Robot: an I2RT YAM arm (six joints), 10 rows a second.
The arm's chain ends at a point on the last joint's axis. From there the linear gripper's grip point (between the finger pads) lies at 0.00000 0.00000 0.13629 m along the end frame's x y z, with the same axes.
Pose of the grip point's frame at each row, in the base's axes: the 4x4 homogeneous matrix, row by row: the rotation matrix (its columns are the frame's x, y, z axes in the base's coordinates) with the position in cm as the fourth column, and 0 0 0 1 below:
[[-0.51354 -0.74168 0.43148 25.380], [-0.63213 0.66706 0.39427 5.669], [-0.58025 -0.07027 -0.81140 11.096], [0 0 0 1]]
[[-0.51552 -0.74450 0.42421 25.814], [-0.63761 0.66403 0.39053 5.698], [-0.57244 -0.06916 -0.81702 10.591], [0 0 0 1]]
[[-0.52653 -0.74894 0.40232 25.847], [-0.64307 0.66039 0.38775 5.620], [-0.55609 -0.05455 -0.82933 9.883], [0 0 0 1]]
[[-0.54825 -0.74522 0.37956 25.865], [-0.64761 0.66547 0.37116 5.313], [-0.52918 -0.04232 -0.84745 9.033], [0 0 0 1]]
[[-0.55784 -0.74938 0.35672 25.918], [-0.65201 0.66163 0.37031 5.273], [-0.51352 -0.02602 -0.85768 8.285], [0 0 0 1]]
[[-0.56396 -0.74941 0.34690 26.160], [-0.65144 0.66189 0.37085 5.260], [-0.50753 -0.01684 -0.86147 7.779], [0 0 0 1]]
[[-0.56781 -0.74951 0.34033 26.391], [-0.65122 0.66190 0.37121 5.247], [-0.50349 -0.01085 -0.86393 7.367], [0 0 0 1]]
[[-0.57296 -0.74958 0.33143 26.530], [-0.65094 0.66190 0.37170 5.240], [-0.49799 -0.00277 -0.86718 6.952], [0 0 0 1]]
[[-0.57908 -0.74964 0.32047 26.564], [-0.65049 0.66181 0.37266 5.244], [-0.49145 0.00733 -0.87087 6.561], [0 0 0 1]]
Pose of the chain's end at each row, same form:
[[-0.51354 -0.74168 0.43148 19.499], [-0.63213 0.66706 0.39427 0.295], [-0.58025 -0.07027 -0.81140 22.155], [0 0 0 1]]
[[-0.51552 -0.74450 0.42421 20.032], [-0.63761 0.66403 0.39053 0.375], [-0.57244 -0.06916 -0.81702 21.726], [0 0 0 1]]
[[-0.52653 -0.74894 0.40232 20.364], [-0.64307 0.66039 0.38775 0.335], [-0.55609 -0.05455 -0.82933 21.186], [0 0 0 1]]
[[-0.54825 -0.74522 0.37956 20.692], [-0.64761 0.66547 0.37116 0.254], [-0.52918 -0.04232 -0.84745 20.583], [0 0 0 1]]
[[-0.55784 -0.74938 0.35672 21.056], [-0.65201 0.66163 0.37031 0.226], [-0.51352 -0.02602 -0.85768 19.974], [0 0 0 1]]
[[-0.56396 -0.74941 0.34690 21.432], [-0.65144 0.66189 0.37085 0.206], [-0.50753 -0.01684 -0.86147 19.520], [0 0 0 1]]
[[-0.56781 -0.74951 0.34033 21.753], [-0.65122 0.66190 0.37121 0.188], [-0.50349 -0.01085 -0.86393 19.142], [0 0 0 1]]
[[-0.57296 -0.74958 0.33143 22.013], [-0.65094 0.66190 0.37170 0.174], [-0.49799 -0.00277 -0.86718 18.771], [0 0 0 1]]
[[-0.57908 -0.74964 0.32047 22.196], [-0.65049 0.66181 0.37266 0.165], [-0.49145 0.00733 -0.87087 18.430], [0 0 0 1]]

